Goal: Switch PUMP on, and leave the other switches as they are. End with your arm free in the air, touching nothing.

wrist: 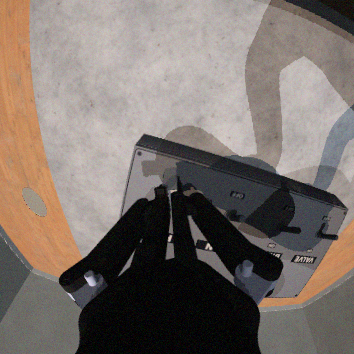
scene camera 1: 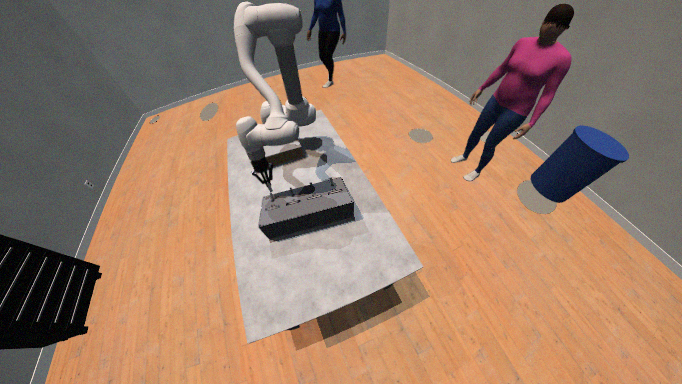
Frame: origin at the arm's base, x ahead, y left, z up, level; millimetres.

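Where they show: gripper, fingertip midpoint: (wrist: 171,176) (scene camera 1: 270,190).
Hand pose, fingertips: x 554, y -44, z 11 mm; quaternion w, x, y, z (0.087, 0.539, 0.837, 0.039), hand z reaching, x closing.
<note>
Things, the pixels of their centre, and the offset from my fingertips. Level surfaces: height alone.
- grey switch box, body centre: (wrist: 237,231) (scene camera 1: 305,205) 121 mm ahead, 188 mm left, 49 mm down
- leftmost lever, body centre: (scene camera 1: 271,196) 46 mm ahead, 4 mm left, 0 mm up
- VALVE label, body centre: (wrist: 303,259) 111 mm ahead, 368 mm left, 4 mm up
- grey table, surface height: 108 mm down
A grey switch box (scene camera 1: 305,218) (wrist: 215,175) stands on the table, with a row of levers on its top panel. My gripper (scene camera 1: 271,189) (wrist: 171,176) is shut and empty. It points down at the box's left end, its tips close to the leftmost lever (scene camera 1: 272,197); whether they touch it I cannot tell. In the wrist view the fingers largely hide that lever and most of its labels, and PUMP cannot be read. The other levers (wrist: 233,215) (wrist: 290,230) (wrist: 329,235) stand to the right. A VALVE label (wrist: 303,259) is below the rightmost one; the label beside it is partly hidden.
The grey table (scene camera 1: 310,285) (wrist: 100,95) bears the box and the arm's base. A person in pink (scene camera 1: 530,75) and a blue barrel (scene camera 1: 575,167) are on the right. A person in blue (scene camera 1: 328,17) stands behind the arm. A black slatted object (scene camera 1: 45,295) is at the left.
</note>
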